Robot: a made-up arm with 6 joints. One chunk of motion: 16 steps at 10 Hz.
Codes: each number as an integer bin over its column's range. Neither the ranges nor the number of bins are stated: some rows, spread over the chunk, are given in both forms.
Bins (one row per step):
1: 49 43 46 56 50 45
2: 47 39 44 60 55 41
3: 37 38 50 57 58 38
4: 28 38 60 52 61 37
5: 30 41 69 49 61 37
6: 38 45 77 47 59 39
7: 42 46 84 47 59 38
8: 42 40 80 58 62 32
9: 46 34 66 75 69 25
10: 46 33 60 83 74 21
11: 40 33 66 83 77 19
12: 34 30 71 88 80 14
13: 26 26 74 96 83 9
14: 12 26 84 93 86 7
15: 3 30 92 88 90 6
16: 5 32 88 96 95 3
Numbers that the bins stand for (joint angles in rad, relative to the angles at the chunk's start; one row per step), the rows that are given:
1: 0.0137 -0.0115 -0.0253 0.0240 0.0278 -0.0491
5: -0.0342 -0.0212 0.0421 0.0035 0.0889 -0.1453
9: 0.0062 -0.0552 0.0333 0.0797 0.1333 -0.2895
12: -0.0241 -0.0745 0.0480 0.1178 0.1944 -0.4217
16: -0.0974 -0.0648 0.0978 0.1412 0.2778 -0.5539
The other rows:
2: 0.0087 -0.0309 -0.0311 0.0358 0.0556 -0.0972
3: -0.0166 -0.0358 -0.0135 0.0270 0.0722 -0.1332
4: -0.0393 -0.0358 0.0158 0.0123 0.0889 -0.1453
6: -0.0140 -0.0018 0.0656 -0.0023 0.0778 -0.1212
7: -0.0039 0.0030 0.0861 -0.0023 0.0778 -0.1332
8: -0.0039 -0.0261 0.0743 0.0299 0.0944 -0.2054
10: 0.0062 -0.0600 0.0158 0.1031 0.1611 -0.3376
11: -0.0090 -0.0600 0.0333 0.1031 0.1778 -0.3616
13: -0.0443 -0.0939 0.0568 0.1412 0.2111 -0.4818
14: -0.0797 -0.0939 0.0861 0.1324 0.2278 -0.5059
15: -0.1024 -0.0745 0.1095 0.1178 0.2500 -0.5179

